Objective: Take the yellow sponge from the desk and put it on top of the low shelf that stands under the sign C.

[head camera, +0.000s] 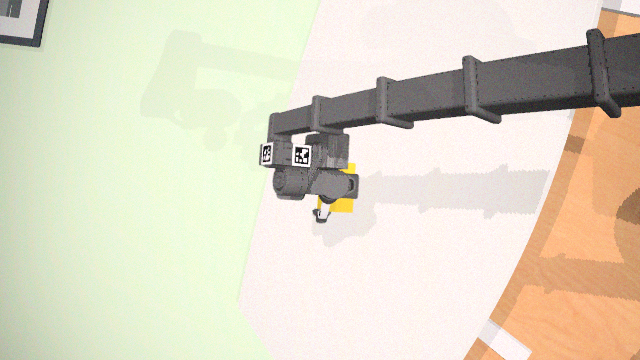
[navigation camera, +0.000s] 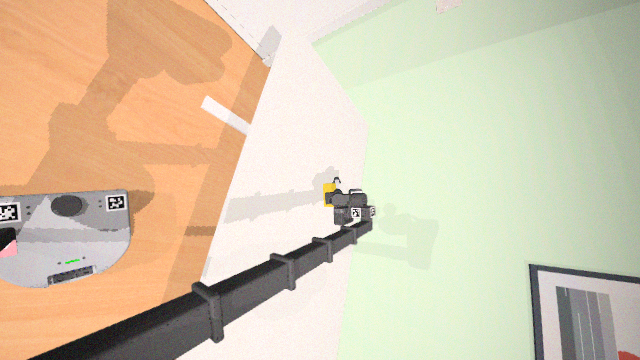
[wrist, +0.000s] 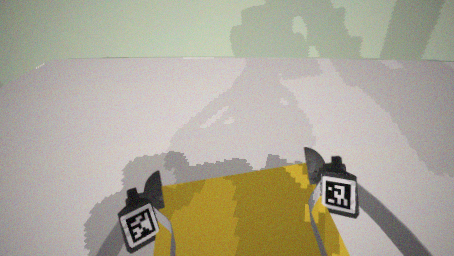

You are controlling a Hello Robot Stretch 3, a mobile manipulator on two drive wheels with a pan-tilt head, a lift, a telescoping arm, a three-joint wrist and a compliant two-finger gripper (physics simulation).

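Pixels of known places: robot's base, origin of the base link: point(navigation camera: 67, 204).
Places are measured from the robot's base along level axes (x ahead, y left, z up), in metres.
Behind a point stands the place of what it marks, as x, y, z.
Observation:
The yellow sponge point(head camera: 342, 205) @(0.013, -0.728, 0.748) point(navigation camera: 328, 189) @(0.002, -0.728, 0.749) point(wrist: 235, 220) is on the white desk point(head camera: 400, 275) @(0.138, -0.576, 0.720) point(navigation camera: 285, 145) @(0.175, -0.514, 0.720) point(wrist: 75, 125), near its wall side. My gripper point(wrist: 234, 177) @(-0.024, -0.804, 0.745) is shut on the sponge: in the wrist view one fingertip presses against its left side and the other against its right side. In the head and navigation views the wrist hides part of the sponge and one of the fingers. I cannot tell whether the sponge is lifted off the desk top. The low shelf and the sign C do not show in these views.
A pale green wall point(head camera: 125, 225) @(0.119, -1.232, 1.121) point(navigation camera: 475, 150) @(0.149, -1.246, 1.286) point(wrist: 100, 30) stands along the desk's far edge, with a framed picture point(head camera: 37, 25) @(-0.351, -0.999, 1.452) point(navigation camera: 534, 300) @(-0.416, -0.970, 1.443) on it. My extended arm point(head camera: 425, 95) @(-0.101, -0.303, 0.992) point(navigation camera: 250, 280) @(-0.083, -0.168, 0.990) reaches over the desk. Wooden floor point(head camera: 575, 320) @(0.363, -0.397, 0.001) point(navigation camera: 165, 120) @(0.392, -0.358, 0.000) lies on the near side.

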